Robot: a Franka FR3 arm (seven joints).
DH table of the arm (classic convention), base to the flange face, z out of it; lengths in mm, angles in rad. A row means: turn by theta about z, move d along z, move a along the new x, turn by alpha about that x. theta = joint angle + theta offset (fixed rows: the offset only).
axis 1: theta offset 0  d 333  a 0  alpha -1.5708
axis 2: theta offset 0  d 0  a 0  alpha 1.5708
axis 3: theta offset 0  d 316  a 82.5  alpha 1.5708
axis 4: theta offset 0  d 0  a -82.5  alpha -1.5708
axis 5: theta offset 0  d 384  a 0  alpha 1.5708
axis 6: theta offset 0  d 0  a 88  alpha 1.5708
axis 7: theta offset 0  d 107  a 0  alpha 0
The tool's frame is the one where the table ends.
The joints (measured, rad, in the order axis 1, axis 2, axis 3, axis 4, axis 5, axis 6, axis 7), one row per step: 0.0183, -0.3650, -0.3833, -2.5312, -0.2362, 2.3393, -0.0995; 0.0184, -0.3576, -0.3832, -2.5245, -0.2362, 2.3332, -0.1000; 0.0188, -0.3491, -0.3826, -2.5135, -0.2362, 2.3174, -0.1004; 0.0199, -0.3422, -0.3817, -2.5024, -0.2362, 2.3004, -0.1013; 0.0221, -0.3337, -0.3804, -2.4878, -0.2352, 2.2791, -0.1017; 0.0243, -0.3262, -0.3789, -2.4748, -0.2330, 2.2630, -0.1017; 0.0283, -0.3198, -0.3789, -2.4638, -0.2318, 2.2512, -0.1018; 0.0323, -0.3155, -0.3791, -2.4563, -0.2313, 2.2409, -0.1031; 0.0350, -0.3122, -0.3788, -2.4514, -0.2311, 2.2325, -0.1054
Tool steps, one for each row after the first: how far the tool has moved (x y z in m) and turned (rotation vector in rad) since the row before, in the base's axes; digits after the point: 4 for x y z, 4 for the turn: 0.0015, -0.0008, -0.0005, -0.0012, 0.0071, -0.0006; 0.0017, -0.0009, 0.0000, -0.0009, 0.0137, -0.0011; 0.0016, -0.0005, 0.0006, -0.0008, 0.0132, 0.0003; 0.0023, -0.0002, 0.0012, -0.0003, 0.0155, 0.0000; 0.0024, 0.0001, 0.0014, 0.0001, 0.0106, -0.0004; 0.0024, 0.0004, 0.0013, -0.0004, 0.0074, 0.0013; 0.0016, 0.0008, 0.0007, -0.0001, 0.0073, 0.0032; 0.0010, 0.0007, 0.0001, -0.0001, 0.0071, 0.0039
